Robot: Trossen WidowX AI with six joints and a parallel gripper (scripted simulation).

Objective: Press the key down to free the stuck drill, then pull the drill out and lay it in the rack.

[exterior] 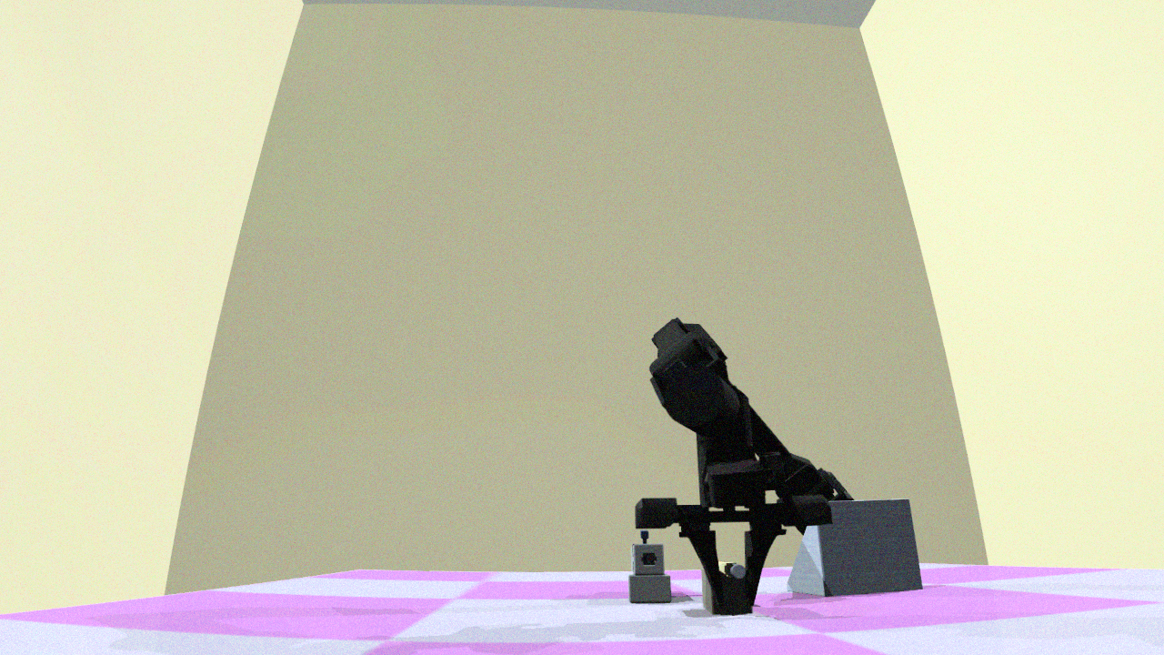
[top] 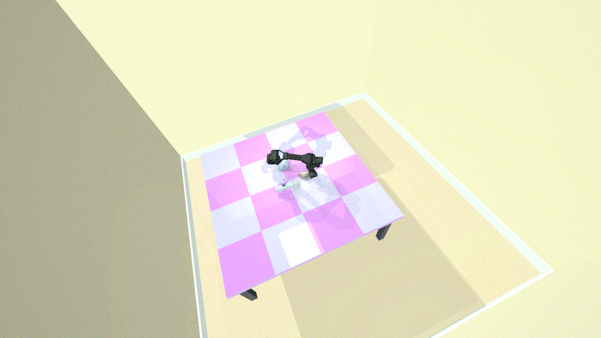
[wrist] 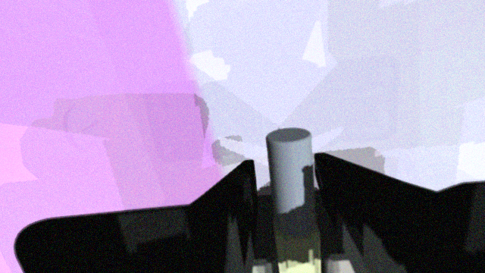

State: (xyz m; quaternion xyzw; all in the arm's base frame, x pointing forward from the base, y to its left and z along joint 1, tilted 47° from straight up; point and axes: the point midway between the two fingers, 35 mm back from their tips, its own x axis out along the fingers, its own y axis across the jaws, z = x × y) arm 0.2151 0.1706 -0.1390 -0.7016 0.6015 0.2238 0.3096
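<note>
Right now my gripper tip is 40 mm to the left of the drill and 30 mm below it. Round my gripper tip: key: 250 mm to the right, 60 mm ahead, 40 mm above; then grey holder block: 220 mm to the right, 60 mm ahead, 30 mm above; then rack: 50 mm to the right, 10 mm above.
</note>
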